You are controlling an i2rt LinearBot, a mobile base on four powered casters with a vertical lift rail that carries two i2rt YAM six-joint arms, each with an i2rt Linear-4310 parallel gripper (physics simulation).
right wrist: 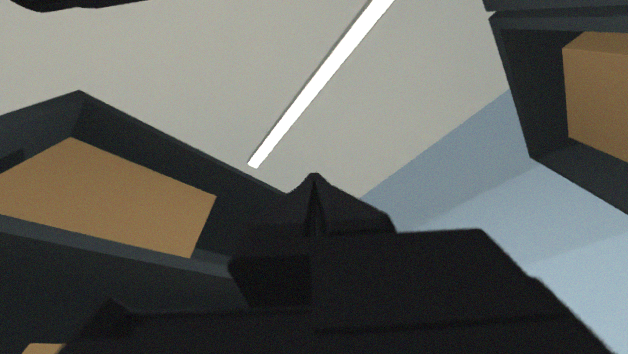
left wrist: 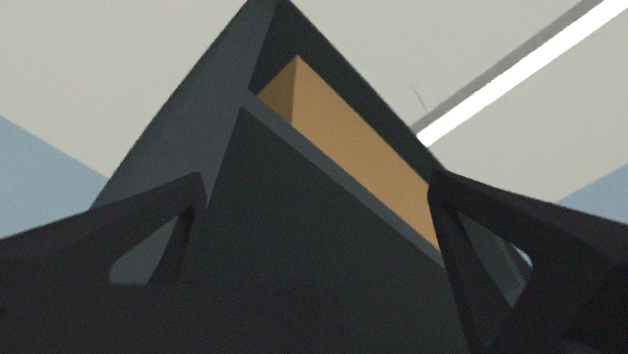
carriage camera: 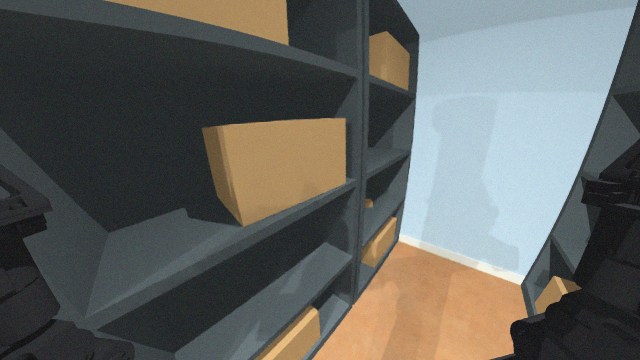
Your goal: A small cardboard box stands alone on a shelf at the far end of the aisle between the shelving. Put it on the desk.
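Frame: origin at the left arm's base, x ahead, y left, z up, level; millimetres.
Seen in the pictures: left gripper, fingertip midpoint: (left wrist: 317, 184); right gripper, fingertip midpoint: (right wrist: 314, 180).
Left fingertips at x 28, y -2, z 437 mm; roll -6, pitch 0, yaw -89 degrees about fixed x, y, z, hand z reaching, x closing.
Note:
Pixels of each thing's middle, then the offset from my left fingertips to it. Level surfaces: height alone.
- small cardboard box at the middle of its body: (carriage camera: 366, 203) dx +1224, dy -753, dz -722 mm
- large cardboard box at the middle of its body: (carriage camera: 279, 157) dx +558, dy -197, dz -155 mm
- high up at the middle of its body: (carriage camera: 378, 69) dx +1176, dy -790, dz +302 mm
- low down at the middle of its body: (carriage camera: 371, 235) dx +1213, dy -825, dz -1069 mm
- aisle floor at its surface level: dz -1280 mm
A small cardboard box (carriage camera: 369, 203) shows in the carriage view on a shelf of the far left shelving unit; it is tiny there and partly hidden by the upright. My left gripper (left wrist: 317, 184) is open and empty, with its fingers pointing up toward high shelving in the left wrist view. My right gripper (right wrist: 314, 180) is shut, with its fingertips together and nothing between them, pointing up toward the ceiling. Parts of both arms show at the left and right edges of the carriage view, far nearer than the small box. The desk does not show in these views.
A large cardboard box (carriage camera: 285, 167) stands on the near left shelving (carriage camera: 165, 280). More large boxes stand on the far left unit, such as one high up (carriage camera: 387, 60) and one low down (carriage camera: 381, 242). Right shelving with a low box (carriage camera: 552, 295) flanks the aisle floor (carriage camera: 425, 300), which ends at a blue wall (carriage camera: 540, 150).

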